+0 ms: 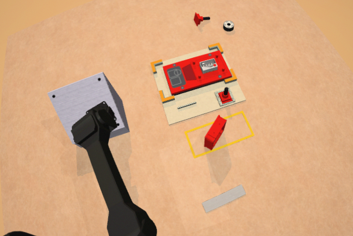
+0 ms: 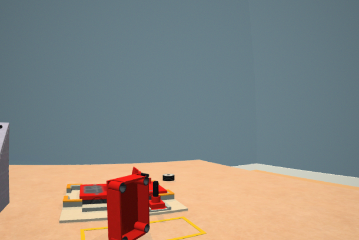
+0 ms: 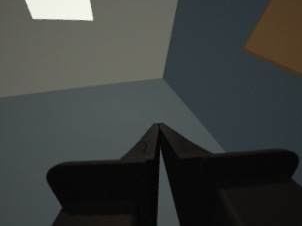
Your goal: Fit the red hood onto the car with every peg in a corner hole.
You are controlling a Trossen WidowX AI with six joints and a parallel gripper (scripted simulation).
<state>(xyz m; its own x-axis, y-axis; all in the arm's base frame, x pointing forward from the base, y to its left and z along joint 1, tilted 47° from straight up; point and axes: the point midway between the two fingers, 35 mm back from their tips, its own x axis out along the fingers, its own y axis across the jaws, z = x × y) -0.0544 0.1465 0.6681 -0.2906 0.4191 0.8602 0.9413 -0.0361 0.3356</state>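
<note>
The red hood is 63 cm below my gripper tip, 41 cm ahead of it and 23 cm to the left of it. The rest, counted from my gripper tip: beige jig plate (66 cm below, 46 cm ahead, 43 cm to the left); then black wheel (67 cm below, 67 cm ahead, 57 cm to the left); then grey engine block (65 cm below, 51 cm ahead, 44 cm to the left).
</note>
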